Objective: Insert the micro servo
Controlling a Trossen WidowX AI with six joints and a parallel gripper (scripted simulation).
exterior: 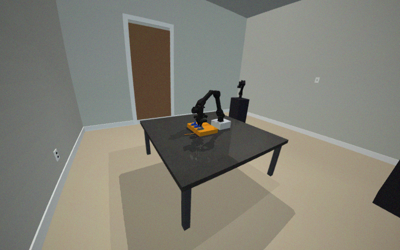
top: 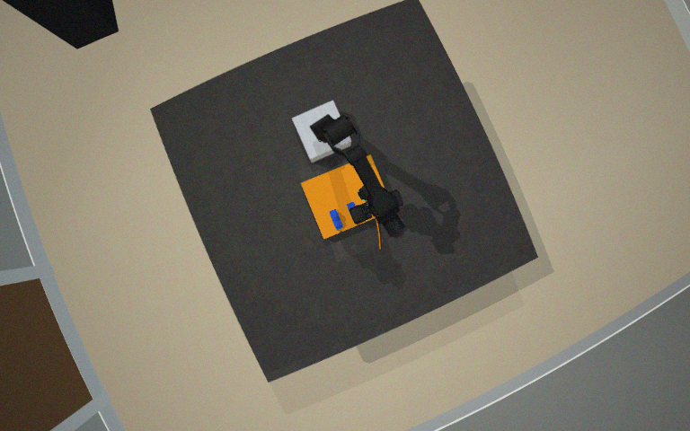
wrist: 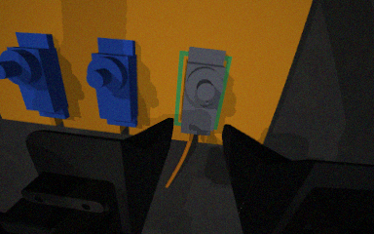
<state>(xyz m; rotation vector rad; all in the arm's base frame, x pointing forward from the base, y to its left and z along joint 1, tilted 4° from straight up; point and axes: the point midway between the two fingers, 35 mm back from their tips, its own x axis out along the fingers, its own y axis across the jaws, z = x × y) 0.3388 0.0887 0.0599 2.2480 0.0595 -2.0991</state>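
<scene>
Right now my gripper tip is 12 cm past the orange deck, 8 cm to the left of it and 6 cm above it.
</scene>
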